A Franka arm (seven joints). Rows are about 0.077 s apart.
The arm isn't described. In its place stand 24 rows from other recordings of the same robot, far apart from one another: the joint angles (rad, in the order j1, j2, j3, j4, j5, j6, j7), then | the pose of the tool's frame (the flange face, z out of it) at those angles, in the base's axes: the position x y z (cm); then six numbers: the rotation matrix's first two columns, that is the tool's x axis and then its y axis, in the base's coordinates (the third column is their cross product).
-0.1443, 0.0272, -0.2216, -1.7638, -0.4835, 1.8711, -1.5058 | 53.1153, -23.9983, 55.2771, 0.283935, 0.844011, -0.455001, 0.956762, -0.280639, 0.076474
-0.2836, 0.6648, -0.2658, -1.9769, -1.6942, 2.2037, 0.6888 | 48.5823, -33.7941, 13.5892, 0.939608, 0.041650, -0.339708, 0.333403, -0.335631, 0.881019
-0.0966, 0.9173, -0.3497, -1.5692, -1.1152, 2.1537, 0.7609 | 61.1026, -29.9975, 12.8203, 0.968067, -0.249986, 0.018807, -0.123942, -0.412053, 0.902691
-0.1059, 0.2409, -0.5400, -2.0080, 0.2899, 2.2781, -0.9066 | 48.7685, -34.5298, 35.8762, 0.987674, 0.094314, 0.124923, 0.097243, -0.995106, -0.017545
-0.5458, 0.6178, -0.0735, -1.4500, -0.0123, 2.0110, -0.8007 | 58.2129, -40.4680, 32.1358, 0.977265, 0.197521, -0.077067, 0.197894, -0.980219, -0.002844
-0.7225, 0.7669, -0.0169, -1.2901, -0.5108, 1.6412, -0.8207 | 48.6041, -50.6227, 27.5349, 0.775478, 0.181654, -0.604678, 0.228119, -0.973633, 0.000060
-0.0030, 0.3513, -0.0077, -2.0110, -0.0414, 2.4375, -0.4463 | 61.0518, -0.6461, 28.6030, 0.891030, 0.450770, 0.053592, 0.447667, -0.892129, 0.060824
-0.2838, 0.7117, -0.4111, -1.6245, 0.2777, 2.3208, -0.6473 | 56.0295, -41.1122, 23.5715, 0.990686, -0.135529, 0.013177, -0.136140, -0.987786, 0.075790
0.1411, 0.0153, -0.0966, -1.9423, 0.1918, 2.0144, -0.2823 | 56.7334, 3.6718, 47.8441, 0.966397, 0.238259, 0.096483, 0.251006, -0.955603, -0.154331
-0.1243, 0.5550, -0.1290, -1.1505, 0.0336, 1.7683, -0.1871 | 70.5647, -15.4337, 48.9196, 0.997061, -0.048766, 0.059081, -0.051536, -0.997596, 0.046318
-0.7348, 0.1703, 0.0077, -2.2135, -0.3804, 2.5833, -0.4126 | 42.6698, -37.0775, 31.9922, 0.999111, -0.004600, 0.041908, -0.016796, -0.955165, 0.295596
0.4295, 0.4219, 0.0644, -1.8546, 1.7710, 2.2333, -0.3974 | 56.6398, 33.4820, 31.9438, 0.934962, -0.211658, -0.284688, -0.326943, -0.202661, -0.923059
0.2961, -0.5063, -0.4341, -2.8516, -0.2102, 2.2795, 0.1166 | 33.0323, -3.0579, 31.3630, 0.994619, -0.047987, -0.091814, -0.052643, -0.997412, -0.048980
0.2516, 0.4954, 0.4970, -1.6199, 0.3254, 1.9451, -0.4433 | 49.9677, 43.7386, 36.4811, 0.543157, 0.836937, 0.067212, 0.739881, -0.439249, -0.509546
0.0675, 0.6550, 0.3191, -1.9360, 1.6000, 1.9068, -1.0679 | 53.3468, 28.7537, 18.1143, 0.990867, 0.122930, 0.055416, 0.064261, -0.069188, -0.995532
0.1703, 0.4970, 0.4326, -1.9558, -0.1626, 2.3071, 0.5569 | 50.6816, 33.4663, 23.4159, 0.984440, 0.125342, -0.123156, 0.122384, -0.991988, -0.031323
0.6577, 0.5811, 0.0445, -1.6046, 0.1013, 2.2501, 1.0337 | 53.4143, 45.0092, 29.7110, 0.920335, -0.386371, -0.060839, -0.390868, -0.914234, -0.106768
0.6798, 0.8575, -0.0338, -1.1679, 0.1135, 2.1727, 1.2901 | 61.2971, 47.7567, 29.0304, 0.773860, -0.632492, -0.033086, -0.628714, -0.760825, -0.160826
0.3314, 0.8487, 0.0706, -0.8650, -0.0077, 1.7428, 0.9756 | 72.1415, 28.1798, 40.3355, 0.827091, -0.561694, -0.020509, -0.561951, -0.825624, -0.050546
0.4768, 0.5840, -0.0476, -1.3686, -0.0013, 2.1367, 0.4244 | 66.6329, 31.3081, 39.5904, 0.983877, 0.010901, 0.178514, 0.020235, -0.998517, -0.050551
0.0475, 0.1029, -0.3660, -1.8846, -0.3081, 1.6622, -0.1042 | 51.3993, -19.5852, 43.8352, 0.919474, -0.181510, -0.348742, -0.083380, -0.956897, 0.278202
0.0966, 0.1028, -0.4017, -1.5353, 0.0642, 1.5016, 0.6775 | 55.2772, -15.4874, 58.1790, 0.547953, -0.828608, -0.114704, -0.828591, -0.556461, 0.061542
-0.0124, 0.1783, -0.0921, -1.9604, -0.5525, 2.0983, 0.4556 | 58.7103, -8.5212, 38.8785, 0.966042, -0.236238, 0.104660, -0.257694, -0.851298, 0.457040
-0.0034, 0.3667, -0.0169, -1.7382, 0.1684, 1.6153, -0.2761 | 59.1136, 0.5964, 33.9302, 0.876875, 0.242294, -0.415192, 0.140127, -0.955012, -0.261373
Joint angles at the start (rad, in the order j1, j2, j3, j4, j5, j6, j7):
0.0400 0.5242 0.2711 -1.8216 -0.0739 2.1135 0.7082
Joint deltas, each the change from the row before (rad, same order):
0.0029 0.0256 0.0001 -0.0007 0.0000 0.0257 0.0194
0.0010 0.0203 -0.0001 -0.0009 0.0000 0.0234 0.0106
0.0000 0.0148 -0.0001 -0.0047 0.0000 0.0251 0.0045
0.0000 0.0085 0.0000 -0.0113 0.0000 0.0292 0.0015
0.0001 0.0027 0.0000 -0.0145 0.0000 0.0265 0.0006
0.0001 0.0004 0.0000 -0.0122 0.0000 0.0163 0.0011
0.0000 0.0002 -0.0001 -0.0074 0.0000 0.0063 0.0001
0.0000 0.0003 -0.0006 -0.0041 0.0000 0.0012 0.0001
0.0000 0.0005 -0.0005 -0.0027 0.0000 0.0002 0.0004
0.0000 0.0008 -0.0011 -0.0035 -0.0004 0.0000 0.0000
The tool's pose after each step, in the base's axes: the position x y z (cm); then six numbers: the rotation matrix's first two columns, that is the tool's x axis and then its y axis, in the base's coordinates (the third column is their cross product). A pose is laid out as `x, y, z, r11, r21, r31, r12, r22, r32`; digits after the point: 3 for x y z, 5 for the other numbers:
59.795, 18.134, 22.743, 0.90040, -0.37887, -0.21386, -0.37208, -0.92534, 0.07280
59.799, 18.255, 21.628, 0.89619, -0.38827, -0.21470, -0.38266, -0.92132, 0.06888
59.754, 18.307, 20.712, 0.89469, -0.39273, -0.21283, -0.38863, -0.91927, 0.06256
59.587, 18.354, 19.960, 0.89536, -0.39395, -0.20768, -0.39158, -0.91855, 0.05419
59.339, 18.386, 19.428, 0.89669, -0.39395, -0.20184, -0.39293, -0.91837, 0.04686
59.079, 18.394, 19.057, 0.89703, -0.39434, -0.19958, -0.39383, -0.91813, 0.04397
58.880, 18.377, 18.812, 0.89688, -0.39409, -0.20075, -0.39351, -0.91824, 0.04451
58.748, 18.328, 18.646, 0.89622, -0.39439, -0.20308, -0.39347, -0.91815, 0.04669
58.651, 18.288, 18.513, 0.89547, -0.39498, -0.20526, -0.39371, -0.91794, 0.04878
58.527, 18.209, 18.328, 0.89461, -0.39542, -0.20813, -0.39358, -0.91782, 0.05200

